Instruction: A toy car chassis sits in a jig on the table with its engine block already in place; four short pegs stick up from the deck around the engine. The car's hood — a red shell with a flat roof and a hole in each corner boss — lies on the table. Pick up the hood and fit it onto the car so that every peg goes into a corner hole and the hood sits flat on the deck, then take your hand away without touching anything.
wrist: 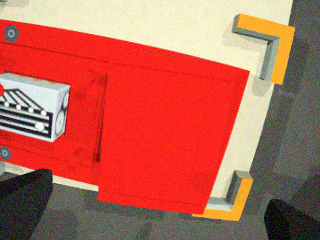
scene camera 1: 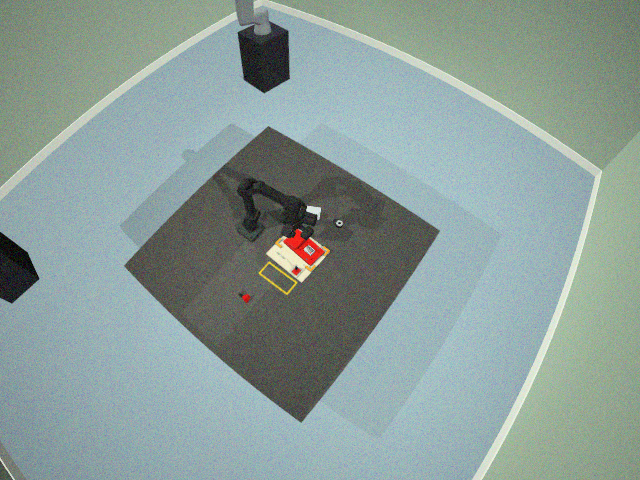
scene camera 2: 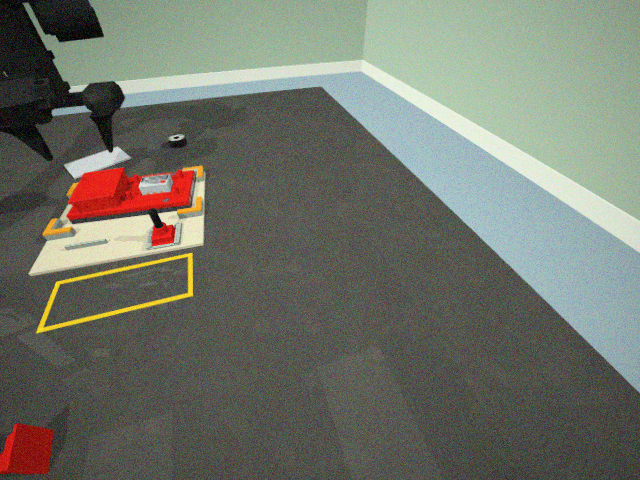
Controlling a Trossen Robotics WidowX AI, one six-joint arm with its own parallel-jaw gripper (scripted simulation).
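For a cream jig plate, [scene camera 2: 68, 245] and [scene camera 1: 277, 253] are the same spot.
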